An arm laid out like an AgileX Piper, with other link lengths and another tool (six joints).
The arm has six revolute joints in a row. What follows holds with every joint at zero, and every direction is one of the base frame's. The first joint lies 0.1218 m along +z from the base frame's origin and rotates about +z. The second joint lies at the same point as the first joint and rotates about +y. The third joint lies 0.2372 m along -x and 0.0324 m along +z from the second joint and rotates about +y. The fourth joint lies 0.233 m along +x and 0.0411 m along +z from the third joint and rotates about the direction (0.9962, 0, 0.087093). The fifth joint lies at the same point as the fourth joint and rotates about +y. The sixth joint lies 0.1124 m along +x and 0.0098 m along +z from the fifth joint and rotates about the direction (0.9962, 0, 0.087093). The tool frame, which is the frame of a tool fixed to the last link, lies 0.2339 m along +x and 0.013 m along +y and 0.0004 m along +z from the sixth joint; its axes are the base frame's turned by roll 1.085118, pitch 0.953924 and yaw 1.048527 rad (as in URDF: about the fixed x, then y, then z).
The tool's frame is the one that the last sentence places.
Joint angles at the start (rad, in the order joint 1, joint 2, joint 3, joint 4, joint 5, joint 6):
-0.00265, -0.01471, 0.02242, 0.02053, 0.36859, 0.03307
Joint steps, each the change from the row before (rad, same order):
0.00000, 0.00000, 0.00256, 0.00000, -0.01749, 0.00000
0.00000, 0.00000, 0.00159, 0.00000, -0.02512, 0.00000
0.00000, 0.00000, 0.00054, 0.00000, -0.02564, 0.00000
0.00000, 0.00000, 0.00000, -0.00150, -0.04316, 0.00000
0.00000, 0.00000, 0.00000, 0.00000, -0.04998, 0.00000
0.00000, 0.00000, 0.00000, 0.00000, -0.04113, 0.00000
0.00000, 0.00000, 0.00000, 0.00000, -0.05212, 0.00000
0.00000, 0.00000, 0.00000, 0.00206, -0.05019, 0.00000
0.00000, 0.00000, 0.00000, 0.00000, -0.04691, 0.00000
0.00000, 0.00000, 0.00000, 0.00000, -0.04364, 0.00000
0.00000, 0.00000, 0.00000, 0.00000, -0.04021, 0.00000
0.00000, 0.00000, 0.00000, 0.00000, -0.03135, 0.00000
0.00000, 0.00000, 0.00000, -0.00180, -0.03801, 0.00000
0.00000, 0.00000, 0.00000, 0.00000, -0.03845, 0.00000
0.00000, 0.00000, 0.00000, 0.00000, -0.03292, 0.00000
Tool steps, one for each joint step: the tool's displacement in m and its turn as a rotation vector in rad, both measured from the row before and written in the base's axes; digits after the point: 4 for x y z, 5 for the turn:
0.0018, -0.0001, 0.0043, -0.00001, -0.01493, -0.00036
0.0026, -0.0002, 0.0074, -0.00002, -0.02352, -0.00051
0.0025, -0.0002, 0.0082, -0.00003, -0.02509, -0.00052
0.0039, -0.0005, 0.0144, -0.00155, -0.04315, -0.00096
0.0037, -0.0003, 0.0169, -0.00006, -0.04997, -0.00095
0.0024, -0.0003, 0.0140, -0.00005, -0.04112, -0.00078
0.0022, -0.0003, 0.0179, -0.00006, -0.05211, -0.00099
0.0012, -0.0002, 0.0174, 0.00200, -0.05019, -0.00085
0.0004, -0.0003, 0.0162, -0.00005, -0.04690, -0.00099
-0.0004, -0.0003, 0.0151, -0.00005, -0.04363, -0.00092
-0.0009, -0.0003, 0.0139, -0.00004, -0.04020, -0.00085
-0.0011, -0.0002, 0.0108, -0.00003, -0.03134, -0.00066
-0.0018, -0.0002, 0.0130, -0.00184, -0.03800, -0.00090
-0.0023, -0.0002, 0.0131, -0.00005, -0.03844, -0.00074
-0.0024, -0.0002, 0.0112, -0.00004, -0.03291, -0.00063

